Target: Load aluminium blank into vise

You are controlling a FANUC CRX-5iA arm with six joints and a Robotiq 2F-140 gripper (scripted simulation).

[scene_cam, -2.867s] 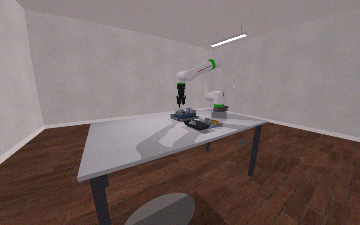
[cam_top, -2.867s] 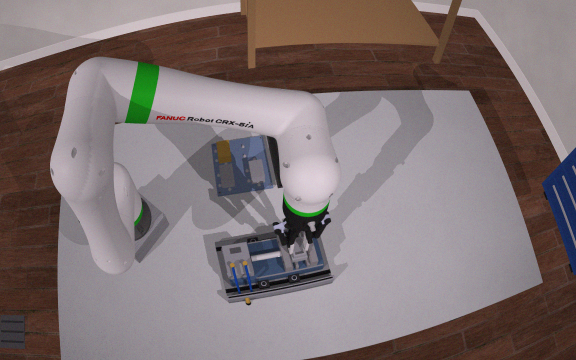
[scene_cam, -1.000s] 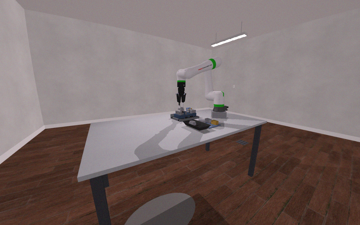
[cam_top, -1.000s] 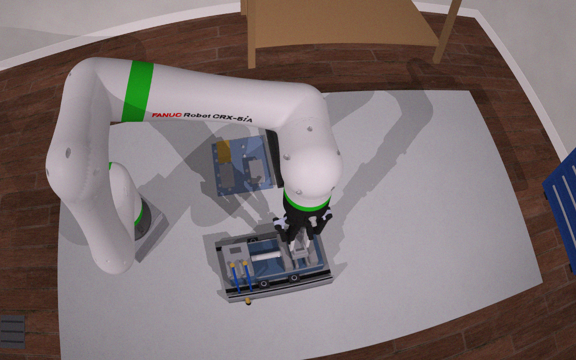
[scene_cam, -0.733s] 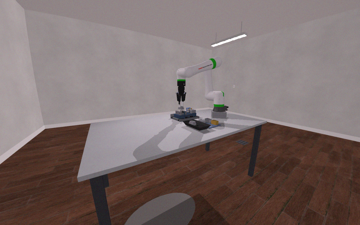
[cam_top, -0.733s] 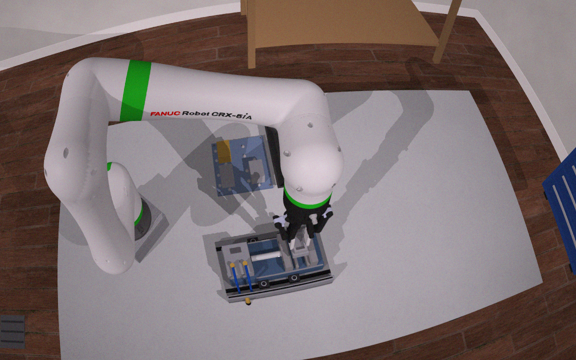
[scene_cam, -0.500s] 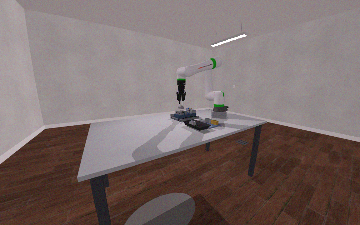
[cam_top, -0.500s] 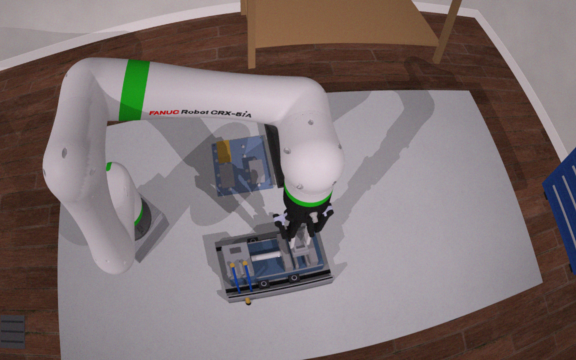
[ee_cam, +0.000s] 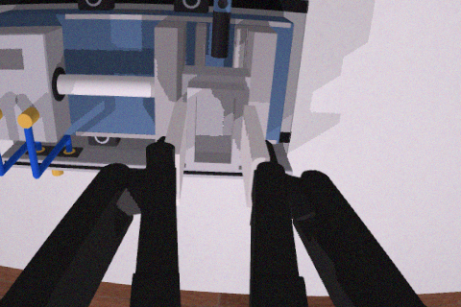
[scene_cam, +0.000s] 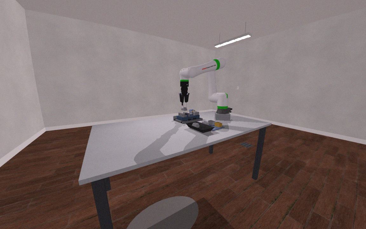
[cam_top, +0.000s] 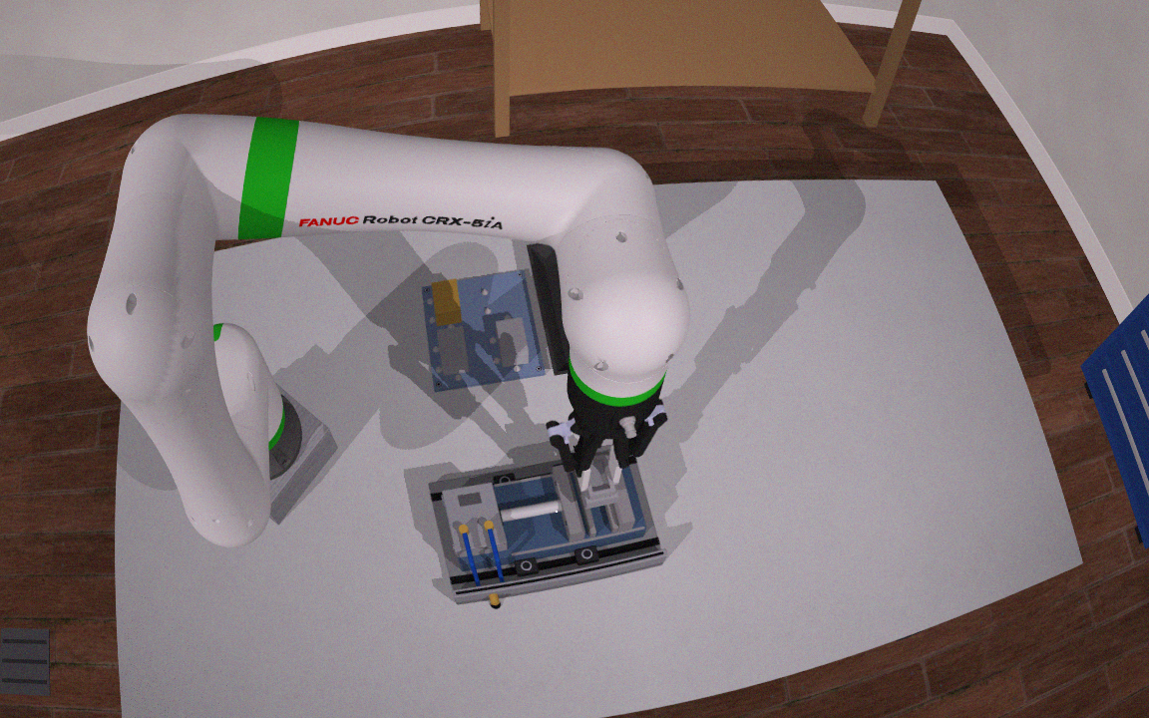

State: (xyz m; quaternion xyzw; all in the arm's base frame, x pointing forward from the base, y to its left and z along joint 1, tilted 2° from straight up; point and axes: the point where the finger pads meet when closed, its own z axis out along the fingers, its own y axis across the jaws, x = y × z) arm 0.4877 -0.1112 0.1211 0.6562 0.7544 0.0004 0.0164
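Right now the dark work stop rod is 50 mm to the left of my hand and 90 mm below it. The rest, counted from my hand: fixed jaw 30 mm ahead, 100 mm below; then white piston rod 80 mm behind, 10 mm to the right, 100 mm below; then moving jaw 30 mm behind, 10 mm to the right, 100 mm below.
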